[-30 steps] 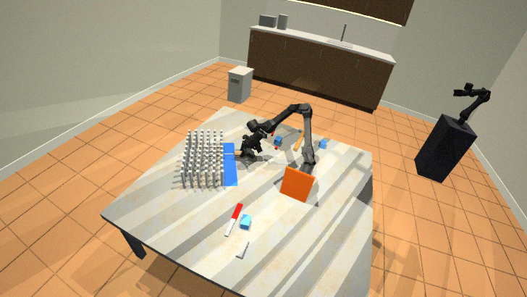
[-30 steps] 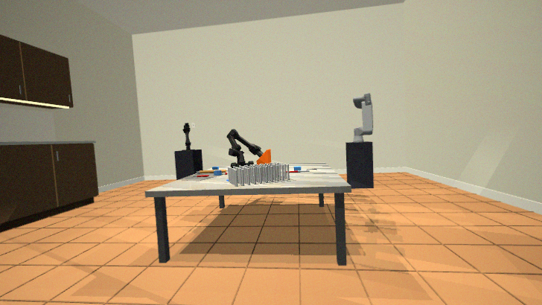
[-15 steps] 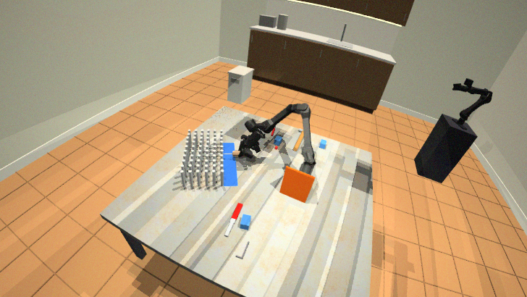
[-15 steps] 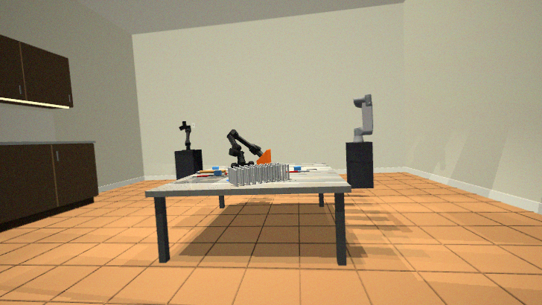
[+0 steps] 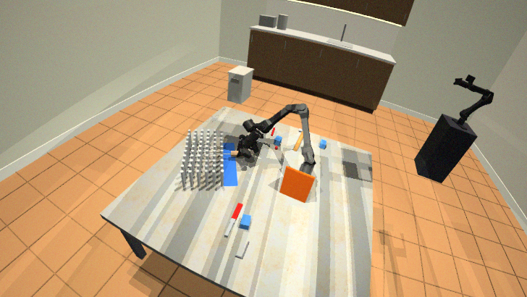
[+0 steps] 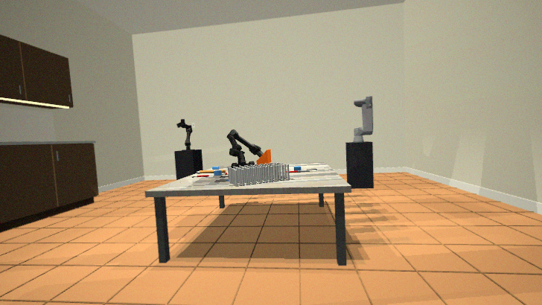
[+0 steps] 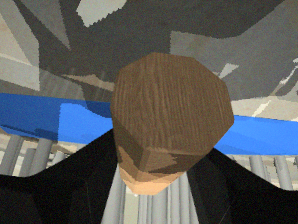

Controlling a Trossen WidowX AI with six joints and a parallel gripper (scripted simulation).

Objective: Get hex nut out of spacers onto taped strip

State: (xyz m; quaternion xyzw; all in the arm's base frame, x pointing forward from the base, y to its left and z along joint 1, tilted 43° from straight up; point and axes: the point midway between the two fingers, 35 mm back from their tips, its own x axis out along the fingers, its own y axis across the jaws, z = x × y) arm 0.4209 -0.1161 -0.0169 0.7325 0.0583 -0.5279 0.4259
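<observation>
Right now my gripper tip is 60 mm to the right of the blue taped strip, 30 mm above it and 20 mm short of it. The rest, counted from my gripper tip: awl 80 mm ahead, 50 mm to the left; then hex nut 180 mm ahead, 110 mm to the left, 20 mm below; then red tool 450 mm to the right, 80 mm behind, 20 mm below.
</observation>
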